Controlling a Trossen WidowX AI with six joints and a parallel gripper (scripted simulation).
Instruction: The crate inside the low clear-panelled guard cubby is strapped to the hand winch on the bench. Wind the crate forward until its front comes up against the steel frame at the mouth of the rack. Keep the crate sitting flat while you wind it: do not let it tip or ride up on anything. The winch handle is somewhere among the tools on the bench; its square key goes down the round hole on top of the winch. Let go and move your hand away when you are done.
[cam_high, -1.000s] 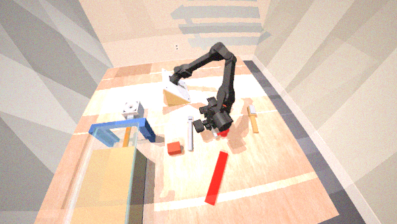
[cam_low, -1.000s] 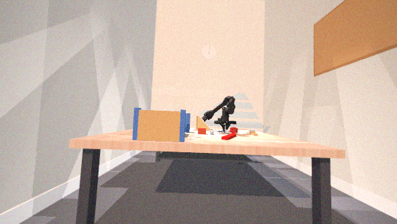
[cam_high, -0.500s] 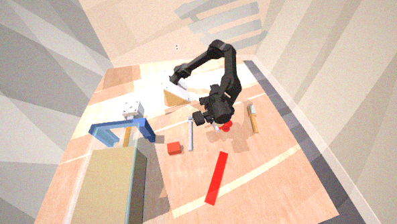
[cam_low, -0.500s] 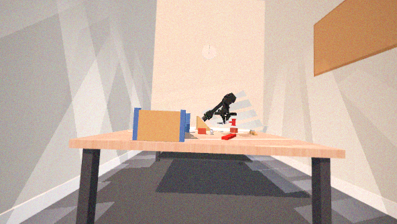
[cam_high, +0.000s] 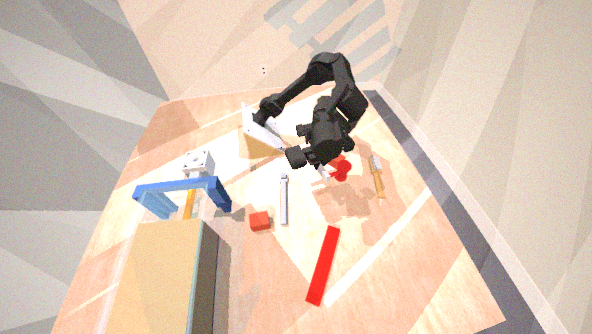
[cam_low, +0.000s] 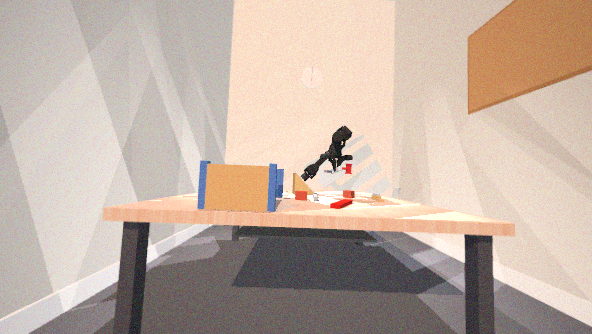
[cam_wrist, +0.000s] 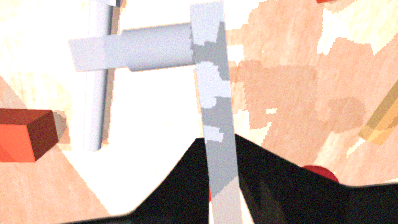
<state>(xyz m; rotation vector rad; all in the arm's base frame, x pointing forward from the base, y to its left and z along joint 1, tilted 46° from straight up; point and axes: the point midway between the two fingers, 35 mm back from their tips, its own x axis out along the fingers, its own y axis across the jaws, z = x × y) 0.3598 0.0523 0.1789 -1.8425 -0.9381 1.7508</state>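
The red grip lies 5 cm to the left of my gripper tip, 4 cm ahead of it and 2 cm above it. Round my gripper tip: wooden-handled tool: 27 cm to the left, 14 cm below, 2 cm behind; then grey crank arm: 1 cm to the left, 1 cm ahead, 1 cm above; then long red bar: 24 cm ahead, 15 cm below, 3 cm to the right.
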